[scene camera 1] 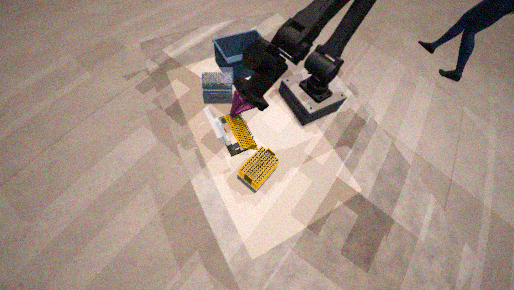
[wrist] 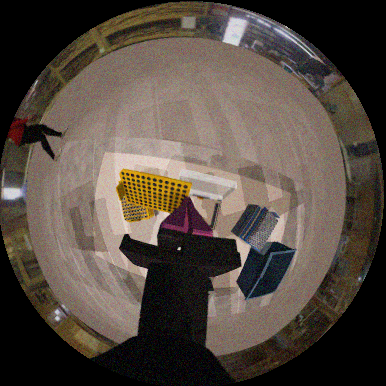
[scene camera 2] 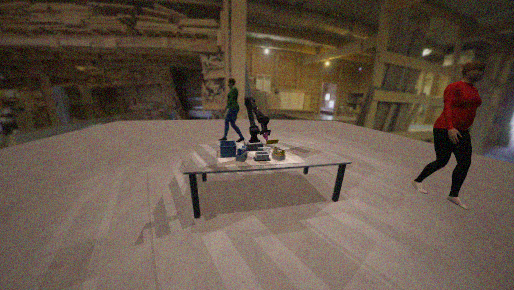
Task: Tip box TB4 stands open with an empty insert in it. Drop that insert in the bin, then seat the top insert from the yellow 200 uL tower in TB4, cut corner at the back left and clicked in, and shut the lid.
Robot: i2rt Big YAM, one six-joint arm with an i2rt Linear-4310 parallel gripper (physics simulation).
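Note:
My gripper (scene camera 1: 234, 115) (scene camera 2: 266, 136) (wrist: 186, 199) has its magenta fingertips shut on one end of a thin yellow perforated insert (scene camera 1: 241, 133) (scene camera 2: 272, 142) (wrist: 156, 191). The insert is tilted and hangs above the table. Tip box TB4 (scene camera 1: 235, 149) (scene camera 2: 261, 156) stands below it, partly hidden by the insert, with its pale lid (scene camera 1: 216, 123) (wrist: 209, 184) open. The yellow 200 uL tower (scene camera 1: 258, 167) (scene camera 2: 278, 154) (wrist: 136, 210) stands beside TB4. The blue bin (scene camera 1: 222, 53) (scene camera 2: 228, 149) (wrist: 264, 271) stands apart, partly behind the arm in scene camera 1.
A blue and grey tip rack stack (scene camera 1: 217, 94) (scene camera 2: 241, 155) (wrist: 255, 226) stands between TB4 and the bin. The arm's base (scene camera 1: 306, 110) is on the other side of the mat. The table's edge (scene camera 2: 270, 168) shows in scene camera 2. Two people are beyond the table.

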